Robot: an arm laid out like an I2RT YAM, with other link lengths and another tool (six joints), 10 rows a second.
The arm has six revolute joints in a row. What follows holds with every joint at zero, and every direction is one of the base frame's.
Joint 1 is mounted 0.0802 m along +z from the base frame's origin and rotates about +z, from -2.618 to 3.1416 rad.
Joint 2 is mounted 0.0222 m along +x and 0.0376 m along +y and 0.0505 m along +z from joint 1 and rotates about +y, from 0 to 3.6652 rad.
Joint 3 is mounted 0.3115 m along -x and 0.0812 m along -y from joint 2 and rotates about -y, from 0 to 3.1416 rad.
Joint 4 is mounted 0.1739 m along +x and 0.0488 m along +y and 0.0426 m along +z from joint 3 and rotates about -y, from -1.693 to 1.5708 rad.
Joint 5 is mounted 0.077 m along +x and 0.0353 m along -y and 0.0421 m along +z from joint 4 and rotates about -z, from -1.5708 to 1.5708 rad.
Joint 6 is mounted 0.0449 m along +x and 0.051 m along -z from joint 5 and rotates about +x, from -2.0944 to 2.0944 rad.
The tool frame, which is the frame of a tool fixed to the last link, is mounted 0.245 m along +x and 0.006 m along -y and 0.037 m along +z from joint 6; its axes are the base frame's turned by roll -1.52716, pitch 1.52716 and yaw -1.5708 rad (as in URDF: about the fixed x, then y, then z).
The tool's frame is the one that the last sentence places.
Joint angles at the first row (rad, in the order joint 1, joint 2, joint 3, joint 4, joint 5, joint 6):
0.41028, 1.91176, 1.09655, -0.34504, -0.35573, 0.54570
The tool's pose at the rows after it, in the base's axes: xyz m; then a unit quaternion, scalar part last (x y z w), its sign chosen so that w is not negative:
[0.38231, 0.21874, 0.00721, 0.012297, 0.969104, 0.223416, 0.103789]
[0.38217, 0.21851, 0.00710, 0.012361, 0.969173, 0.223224, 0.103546]
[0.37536, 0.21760, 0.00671, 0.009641, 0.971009, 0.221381, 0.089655]
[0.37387, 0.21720, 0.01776, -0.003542, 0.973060, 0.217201, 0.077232]
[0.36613, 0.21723, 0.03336, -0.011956, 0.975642, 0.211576, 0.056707]
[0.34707, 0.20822, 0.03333, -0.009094, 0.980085, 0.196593, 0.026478]
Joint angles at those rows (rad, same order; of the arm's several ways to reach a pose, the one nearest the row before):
0.41065, 1.91254, 1.09655, -0.34236, -0.35573, 0.55027
0.41028, 1.91253, 1.09656, -0.34315, -0.35573, 0.54989
0.40645, 1.91521, 1.12251, -0.39655, -0.36717, 0.53768
0.39693, 1.91901, 1.22281, -0.52967, -0.37861, 0.49650
0.39616, 1.91902, 1.34833, -0.70363, -0.38815, 0.47131
0.39617, 1.91862, 1.39523, -0.82150, -0.38395, 0.46407

